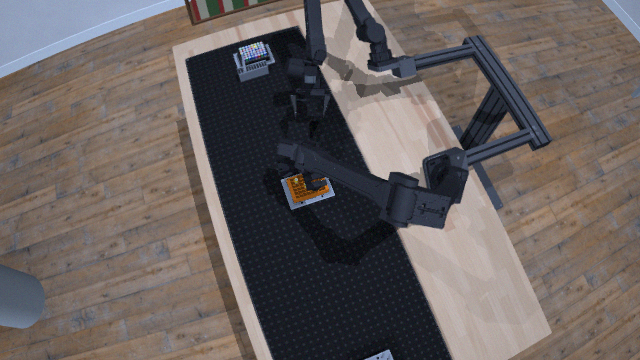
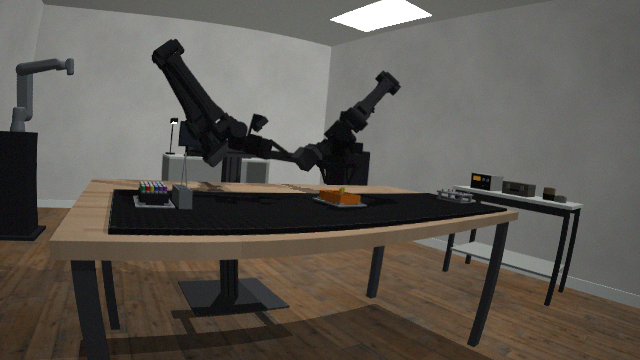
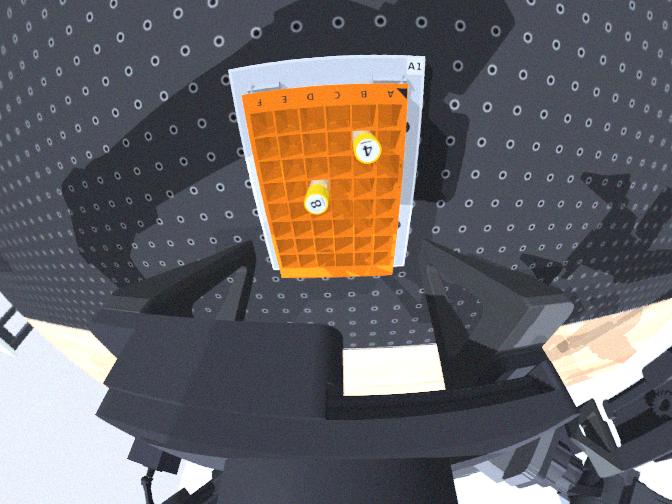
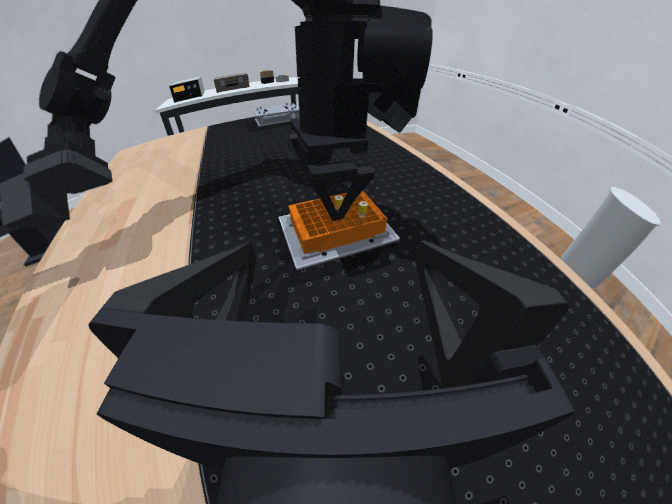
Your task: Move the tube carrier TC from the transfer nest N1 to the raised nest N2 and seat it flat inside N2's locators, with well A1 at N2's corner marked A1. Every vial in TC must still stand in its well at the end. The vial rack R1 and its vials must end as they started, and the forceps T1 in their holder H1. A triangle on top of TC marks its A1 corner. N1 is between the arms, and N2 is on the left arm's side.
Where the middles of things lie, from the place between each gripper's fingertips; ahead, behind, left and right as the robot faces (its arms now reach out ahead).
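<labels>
Counted from my left hand, the orange tube carrier TC [image 3: 349,256] is 50 mm below and 20 mm ahead. The grey nest N1 [image 3: 347,70] is 70 mm below that same left hand, and it too is 20 mm ahead of it.
From my right hand I find the orange tube carrier TC 130 mm below, 70 mm ahead and 190 mm to the left. The grey nest N1 is 150 mm below my right hand, 190 mm to the left of it and 70 mm ahead of it.
</labels>
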